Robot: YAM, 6 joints.
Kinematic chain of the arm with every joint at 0, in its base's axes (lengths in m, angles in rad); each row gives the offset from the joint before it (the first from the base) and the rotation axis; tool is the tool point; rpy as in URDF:
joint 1: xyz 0 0 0.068 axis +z
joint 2: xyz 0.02 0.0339 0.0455 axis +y
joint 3: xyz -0.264 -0.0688 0 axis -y
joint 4: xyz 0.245 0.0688 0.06 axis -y
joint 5: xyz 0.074 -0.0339 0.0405 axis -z
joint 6: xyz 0.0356 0 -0.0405 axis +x
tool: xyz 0 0 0 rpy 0 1.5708 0
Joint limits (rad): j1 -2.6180..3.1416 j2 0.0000..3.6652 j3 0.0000..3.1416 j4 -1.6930..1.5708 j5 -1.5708..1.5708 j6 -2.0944..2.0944
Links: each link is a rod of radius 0.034 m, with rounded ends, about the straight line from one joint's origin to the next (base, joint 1, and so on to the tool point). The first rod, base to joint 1, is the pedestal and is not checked.
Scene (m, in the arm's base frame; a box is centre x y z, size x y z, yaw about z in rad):
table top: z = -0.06
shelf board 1: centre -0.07 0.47 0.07 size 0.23 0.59 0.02 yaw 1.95
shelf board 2: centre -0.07 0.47 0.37 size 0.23 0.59 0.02 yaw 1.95
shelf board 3: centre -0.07 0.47 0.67 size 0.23 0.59 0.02 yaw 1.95
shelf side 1: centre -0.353 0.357 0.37 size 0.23 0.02 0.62 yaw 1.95
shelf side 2: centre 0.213 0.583 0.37 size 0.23 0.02 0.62 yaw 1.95
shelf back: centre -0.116 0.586 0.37 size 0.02 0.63 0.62 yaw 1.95
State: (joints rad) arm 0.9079 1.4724 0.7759 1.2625 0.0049 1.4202
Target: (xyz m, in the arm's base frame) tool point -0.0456 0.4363 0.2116
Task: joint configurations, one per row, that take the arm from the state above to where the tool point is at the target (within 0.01 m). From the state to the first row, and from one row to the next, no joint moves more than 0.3 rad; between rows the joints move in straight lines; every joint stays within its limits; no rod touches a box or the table.
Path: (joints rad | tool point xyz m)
1: 1.1622 1.6579 0.8836 1.2187 -0.0139 1.4202 | 0.1422 0.3297 0.2952
2: 1.4165 1.8435 0.9912 1.1749 -0.0327 1.4202 | 0.0606 0.3969 0.2575
3: 1.6708 2.0290 1.0989 1.1311 -0.0514 1.4202 | -0.0456 0.4363 0.2116

